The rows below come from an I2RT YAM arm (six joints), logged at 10 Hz.
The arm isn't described. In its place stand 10 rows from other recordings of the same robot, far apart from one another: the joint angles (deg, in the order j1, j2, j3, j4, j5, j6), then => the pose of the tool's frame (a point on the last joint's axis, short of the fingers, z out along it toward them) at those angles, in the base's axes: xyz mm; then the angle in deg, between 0 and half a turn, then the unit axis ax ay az.
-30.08, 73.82, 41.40, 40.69, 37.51, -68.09 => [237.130 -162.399 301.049 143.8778 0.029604 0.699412 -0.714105]
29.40, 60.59, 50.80, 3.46, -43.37, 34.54 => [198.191 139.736 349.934 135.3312 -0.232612 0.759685 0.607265]
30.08, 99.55, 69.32, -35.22, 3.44, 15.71 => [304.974 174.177 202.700 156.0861 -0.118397 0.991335 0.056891]
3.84, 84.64, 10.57, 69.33, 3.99, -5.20 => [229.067 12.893 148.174 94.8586 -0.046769 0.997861 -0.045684]
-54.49, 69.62, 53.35, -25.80, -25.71, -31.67 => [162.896 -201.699 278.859 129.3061 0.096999 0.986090 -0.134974]
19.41, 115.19, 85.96, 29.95, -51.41, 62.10 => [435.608 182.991 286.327 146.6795 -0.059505 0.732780 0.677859]
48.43, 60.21, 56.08, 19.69, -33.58, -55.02 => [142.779 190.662 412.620 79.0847 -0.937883 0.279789 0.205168]
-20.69, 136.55, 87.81, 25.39, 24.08, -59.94 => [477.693 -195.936 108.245 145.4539 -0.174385 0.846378 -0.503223]
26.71, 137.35, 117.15, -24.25, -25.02, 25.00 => [476.214 256.470 189.666 150.6904 -0.100546 0.929013 0.356125]
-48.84, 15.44, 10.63, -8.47, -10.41, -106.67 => [84.345 -86.708 197.990 156.8560 -0.435710 0.669941 -0.601112]
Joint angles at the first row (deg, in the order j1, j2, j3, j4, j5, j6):
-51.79 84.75 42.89 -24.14 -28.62 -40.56
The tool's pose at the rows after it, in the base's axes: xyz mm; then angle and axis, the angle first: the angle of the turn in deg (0 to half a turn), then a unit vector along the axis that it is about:
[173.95 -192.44 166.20 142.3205 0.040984 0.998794 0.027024]
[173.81 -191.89 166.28 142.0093 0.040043 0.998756 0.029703]
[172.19 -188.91 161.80 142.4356 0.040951 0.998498 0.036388]
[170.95 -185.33 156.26 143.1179 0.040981 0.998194 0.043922]
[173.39 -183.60 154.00 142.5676 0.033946 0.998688 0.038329]
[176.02 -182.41 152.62 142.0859 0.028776 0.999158 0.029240]
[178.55 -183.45 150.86 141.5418 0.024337 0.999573 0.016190]
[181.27 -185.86 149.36 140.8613 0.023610 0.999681 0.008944]
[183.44 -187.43 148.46 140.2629 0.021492 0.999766 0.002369]
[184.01 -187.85 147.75 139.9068 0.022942 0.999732 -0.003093]
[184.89 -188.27 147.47 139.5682 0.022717 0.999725 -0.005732]
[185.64 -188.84 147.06 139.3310 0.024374 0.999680 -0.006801]
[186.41 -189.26 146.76 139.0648 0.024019 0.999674 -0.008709]
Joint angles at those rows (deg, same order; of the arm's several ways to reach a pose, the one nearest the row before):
-51.79 83.55 42.87 -24.80 -29.71 -40.49
-51.79 83.44 42.76 -24.78 -30.15 -40.49
-51.68 83.46 41.78 -24.58 -30.30 -40.47
-51.40 83.66 40.71 -24.34 -30.30 -40.47
-50.70 83.72 39.99 -22.48 -30.13 -40.31
-50.00 83.72 39.40 -20.56 -29.58 -39.96
-49.63 84.10 38.98 -18.24 -28.88 -39.86
-49.50 84.84 38.98 -16.32 -28.73 -39.53
-49.34 85.32 38.94 -14.76 -28.60 -39.38
-49.28 85.38 38.63 -13.61 -28.34 -39.00
-49.19 85.51 38.54 -12.86 -28.32 -38.81
-49.15 85.71 38.52 -12.30 -28.32 -38.48
-49.08 85.86 38.48 -11.71 -28.32 -38.35

